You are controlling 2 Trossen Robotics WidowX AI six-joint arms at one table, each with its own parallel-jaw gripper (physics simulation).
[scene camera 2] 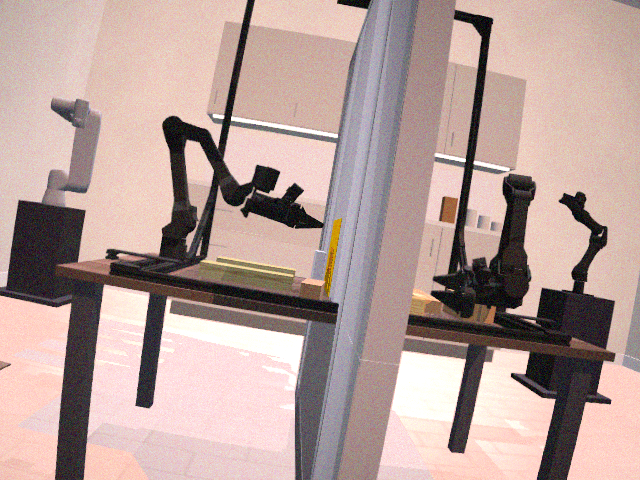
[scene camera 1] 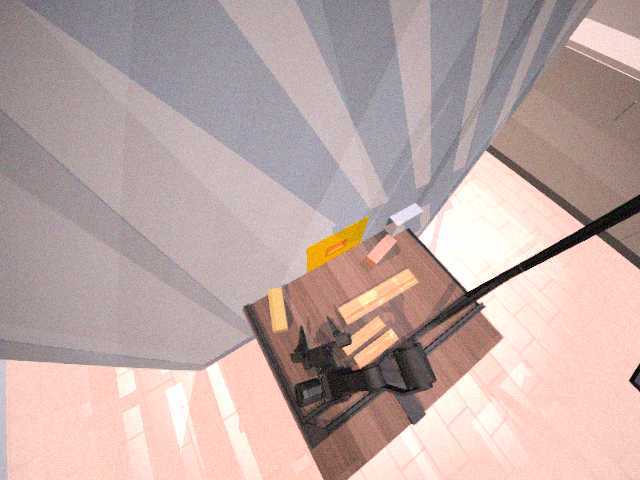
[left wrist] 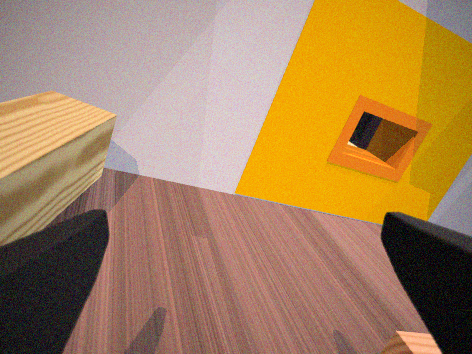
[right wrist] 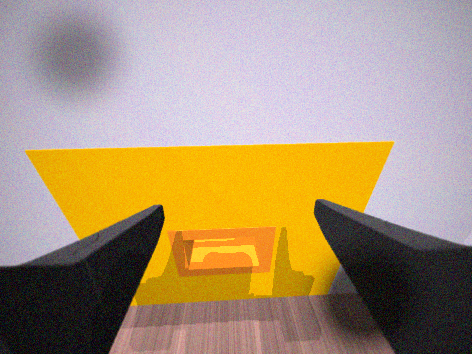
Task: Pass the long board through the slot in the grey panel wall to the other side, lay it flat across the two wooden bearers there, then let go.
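Frame: origin at the left arm's base, x right, y ahead, z up, level; centimetres.
Seen in the pictures: left gripper, fingertip midpoint: [scene camera 2: 431, 285] [scene camera 1: 314, 321] [left wrist: 248, 224]; right gripper, fingertip midpoint: [scene camera 2: 322, 226] [right wrist: 240, 208]; right arm's base, origin of the base link: [scene camera 2: 171, 259].
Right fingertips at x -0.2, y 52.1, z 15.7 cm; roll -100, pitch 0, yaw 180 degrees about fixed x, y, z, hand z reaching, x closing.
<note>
Offsets run from my right fingertips to a thing's top centre. "spot": to the spot under its first point.
The long board @(dy -31.1, dx +6.2, dz -14.4 cm) [scene camera 1: 378, 296] lies flat on the table on the left arm's side, apart from the grey panel wall [scene camera 1: 248, 155] [scene camera 2: 387, 206]. The slot @(spot: dy -8.9, dx +2.0, dz -11.0 cm) [scene camera 1: 337, 249] [left wrist: 382, 137] [right wrist: 225, 255] has an orange rim within a yellow patch low on the wall. Two bearers @(dy +17.5, dx -8.7, dz -13.9 cm) [scene camera 2: 248, 273] lie side by side beyond the wall, on the right arm's side. My left gripper [scene camera 1: 315, 326] [scene camera 2: 437, 286] [left wrist: 248, 224] is open and empty, low over the table between a light wooden block and the long board. My right gripper [scene camera 2: 319, 225] [right wrist: 240, 208] is open and empty, above slot height, facing the wall.
The light wooden block @(dy -16.5, dx -27.7, dz -12.7 cm) [scene camera 1: 277, 310] [left wrist: 50, 140] stands near the wall. Two shorter wooden strips @(dy -39.0, dx -8.1, dz -11.3 cm) [scene camera 1: 364, 335] @(dy -44.3, dx -6.9, dz -11.3 cm) [scene camera 1: 375, 348] lie beside the left arm. A pinkish block @(dy -17.0, dx +18.2, dz -12.7 cm) [scene camera 1: 381, 250] and a pale block @(spot: dy -12.3, dx +32.8, dz -7.7 cm) [scene camera 1: 405, 217] are near the table's far corner. Black frame rails edge the table.
</note>
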